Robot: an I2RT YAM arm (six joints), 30 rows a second.
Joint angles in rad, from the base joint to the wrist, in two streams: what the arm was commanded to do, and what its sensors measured. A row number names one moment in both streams.
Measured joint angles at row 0:
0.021 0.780 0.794 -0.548 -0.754 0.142
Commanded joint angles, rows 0 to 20:
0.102 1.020 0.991 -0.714 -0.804 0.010
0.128 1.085 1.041 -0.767 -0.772 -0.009
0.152 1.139 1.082 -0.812 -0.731 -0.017
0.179 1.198 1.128 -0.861 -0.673 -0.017
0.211 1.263 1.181 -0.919 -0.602 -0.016
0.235 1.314 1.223 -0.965 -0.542 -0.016
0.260 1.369 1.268 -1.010 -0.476 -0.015
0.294 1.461 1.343 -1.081 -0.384 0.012
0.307 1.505 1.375 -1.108 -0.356 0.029
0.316 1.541 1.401 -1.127 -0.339 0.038
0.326 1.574 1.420 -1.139 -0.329 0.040
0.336 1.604 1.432 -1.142 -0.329 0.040
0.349 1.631 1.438 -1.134 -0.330 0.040
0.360 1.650 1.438 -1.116 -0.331 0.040
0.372 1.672 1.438 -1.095 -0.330 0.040
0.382 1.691 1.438 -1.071 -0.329 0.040
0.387 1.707 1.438 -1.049 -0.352 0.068
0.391 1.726 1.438 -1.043 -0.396 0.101
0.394 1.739 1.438 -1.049 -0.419 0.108
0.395 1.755 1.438 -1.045 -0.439 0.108
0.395 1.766 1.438 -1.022 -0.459 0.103
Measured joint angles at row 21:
0.385 1.734 1.415 -1.048 -0.388 0.067
